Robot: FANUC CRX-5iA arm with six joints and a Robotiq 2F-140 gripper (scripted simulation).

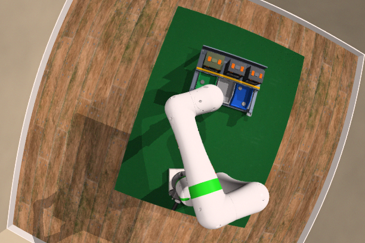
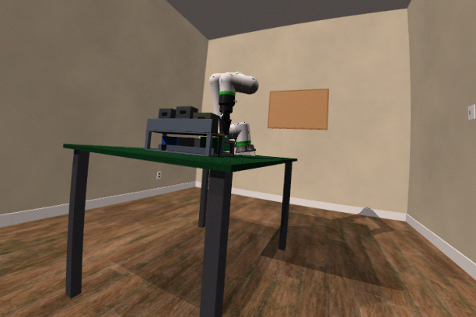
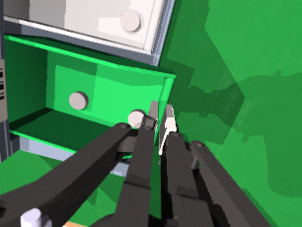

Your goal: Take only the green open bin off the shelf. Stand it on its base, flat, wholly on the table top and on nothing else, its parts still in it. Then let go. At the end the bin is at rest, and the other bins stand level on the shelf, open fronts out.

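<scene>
Now: the green open bin 80 mm ahead of my hand, 10 mm to the left of it and 20 mm below it. Round my hand: grey bin 130 mm ahead, 90 mm to the right, 40 mm below; then blue bin 150 mm ahead, 200 mm to the right, 40 mm below.
</scene>
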